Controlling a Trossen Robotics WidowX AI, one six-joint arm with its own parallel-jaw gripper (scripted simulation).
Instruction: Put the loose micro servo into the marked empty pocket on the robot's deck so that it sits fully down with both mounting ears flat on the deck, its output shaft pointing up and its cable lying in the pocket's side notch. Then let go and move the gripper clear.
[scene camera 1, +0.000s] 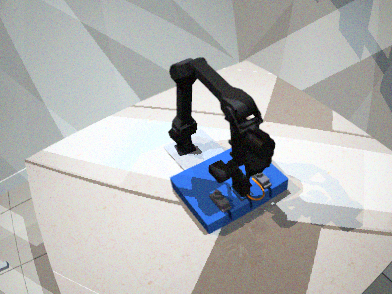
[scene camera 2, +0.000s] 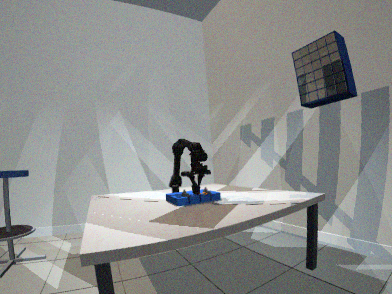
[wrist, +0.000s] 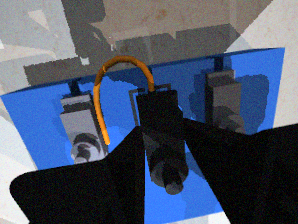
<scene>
In view: my gripper (scene camera 1: 243, 181).
My gripper also shows in the wrist view (wrist: 161, 127).
</scene>
